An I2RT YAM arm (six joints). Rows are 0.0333 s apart.
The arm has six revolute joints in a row. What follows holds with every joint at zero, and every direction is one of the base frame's.
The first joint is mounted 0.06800 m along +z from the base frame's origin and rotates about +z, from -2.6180 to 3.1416 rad.
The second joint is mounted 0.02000 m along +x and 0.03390 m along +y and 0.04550 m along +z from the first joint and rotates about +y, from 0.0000 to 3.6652 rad.
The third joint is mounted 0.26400 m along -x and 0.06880 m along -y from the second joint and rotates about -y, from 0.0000 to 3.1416 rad.
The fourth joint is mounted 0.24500 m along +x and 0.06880 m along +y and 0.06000 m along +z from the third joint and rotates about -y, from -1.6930 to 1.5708 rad.
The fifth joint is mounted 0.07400 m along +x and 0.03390 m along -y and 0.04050 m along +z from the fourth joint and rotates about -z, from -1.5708 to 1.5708 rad.
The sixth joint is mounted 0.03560 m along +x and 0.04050 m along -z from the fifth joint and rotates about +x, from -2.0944 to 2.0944 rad.
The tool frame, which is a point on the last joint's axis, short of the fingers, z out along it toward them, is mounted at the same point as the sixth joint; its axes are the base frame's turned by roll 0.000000, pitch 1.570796 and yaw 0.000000 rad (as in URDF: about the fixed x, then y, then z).
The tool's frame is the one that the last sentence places.
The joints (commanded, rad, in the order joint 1, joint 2, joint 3, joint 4, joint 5, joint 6), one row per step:
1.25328, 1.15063, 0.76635, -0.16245, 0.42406, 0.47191
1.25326, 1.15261, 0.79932, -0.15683, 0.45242, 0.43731
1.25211, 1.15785, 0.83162, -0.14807, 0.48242, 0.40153
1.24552, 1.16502, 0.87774, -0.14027, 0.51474, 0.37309
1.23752, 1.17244, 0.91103, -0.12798, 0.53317, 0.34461
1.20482, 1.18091, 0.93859, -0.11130, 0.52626, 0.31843
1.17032, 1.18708, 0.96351, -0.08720, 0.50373, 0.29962
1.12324, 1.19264, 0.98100, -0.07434, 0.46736, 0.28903
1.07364, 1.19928, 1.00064, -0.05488, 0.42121, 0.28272
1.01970, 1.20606, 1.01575, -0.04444, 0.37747, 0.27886
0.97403, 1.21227, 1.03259, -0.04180, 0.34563, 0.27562
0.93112, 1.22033, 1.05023, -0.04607, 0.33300, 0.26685
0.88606, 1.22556, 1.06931, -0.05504, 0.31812, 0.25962
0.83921, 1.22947, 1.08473, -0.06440, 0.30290, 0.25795
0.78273, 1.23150, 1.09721, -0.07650, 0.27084, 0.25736
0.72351, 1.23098, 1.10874, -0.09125, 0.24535, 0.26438
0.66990, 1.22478, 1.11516, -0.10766, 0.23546, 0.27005
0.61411, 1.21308, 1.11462, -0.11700, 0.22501, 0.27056
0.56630, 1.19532, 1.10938, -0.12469, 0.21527, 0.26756
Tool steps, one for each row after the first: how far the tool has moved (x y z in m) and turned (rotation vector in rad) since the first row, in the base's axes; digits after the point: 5 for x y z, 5 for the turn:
0.00183, 0.00263, 0.01154, 0.00791, -0.04613, -0.00871
0.00405, 0.00537, 0.02246, 0.01329, -0.09252, -0.02115
0.00788, 0.00823, 0.03768, 0.03249, -0.13765, -0.04655
0.01145, 0.01036, 0.04877, 0.04522, -0.17367, -0.06197
0.02053, 0.01025, 0.05789, 0.05924, -0.19877, -0.08073
0.02959, 0.00952, 0.06735, 0.08730, -0.21798, -0.09079
0.04111, 0.00636, 0.07323, 0.10529, -0.22415, -0.10209
0.05312, 0.00286, 0.08028, 0.13472, -0.23033, -0.10863
0.06593, -0.00235, 0.08482, 0.15206, -0.23258, -0.12119
0.07672, -0.00751, 0.08938, 0.16306, -0.23595, -0.13632
0.08727, -0.01305, 0.09305, 0.15898, -0.24414, -0.16432
0.09755, -0.02006, 0.09748, 0.15570, -0.25090, -0.19283
0.10767, -0.02818, 0.10091, 0.15407, -0.25309, -0.22454
0.11866, -0.03869, 0.10347, 0.15318, -0.24915, -0.25015
0.12914, -0.05110, 0.10611, 0.15574, -0.24224, -0.28729
0.13697, -0.06420, 0.10830, 0.15357, -0.23876, -0.33311
0.14339, -0.07880, 0.11020, 0.15156, -0.24190, -0.37891
0.14650, -0.09249, 0.11214, 0.14955, -0.24858, -0.41627

